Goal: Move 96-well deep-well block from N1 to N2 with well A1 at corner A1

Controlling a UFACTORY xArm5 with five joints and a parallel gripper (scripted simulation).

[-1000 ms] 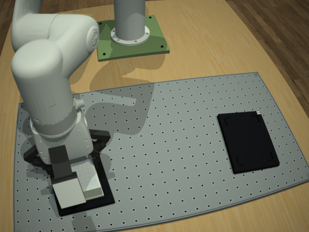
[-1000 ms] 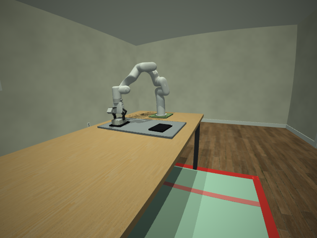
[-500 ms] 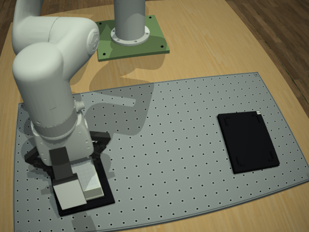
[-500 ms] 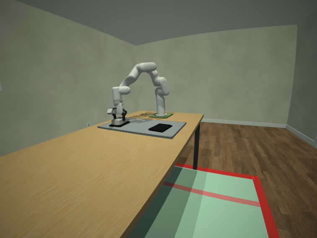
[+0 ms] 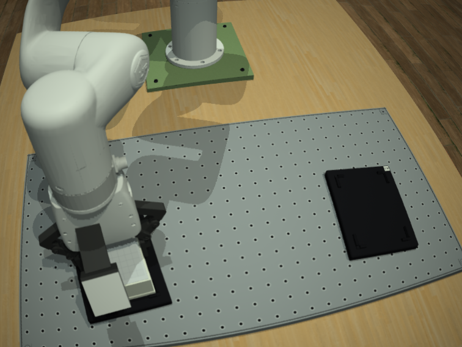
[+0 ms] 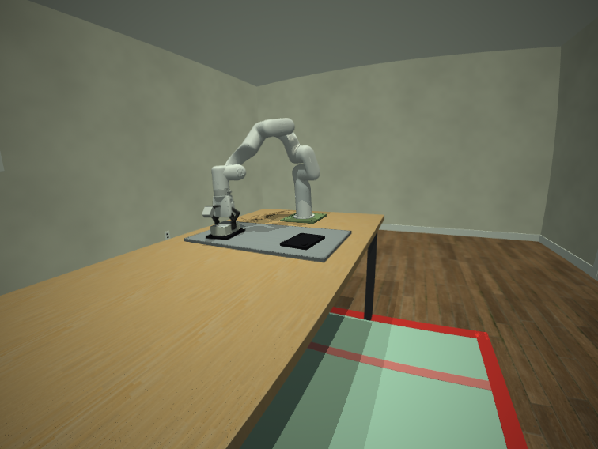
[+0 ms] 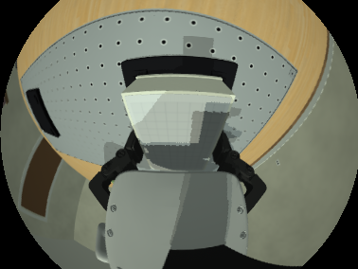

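The deep-well block is right at my hand.
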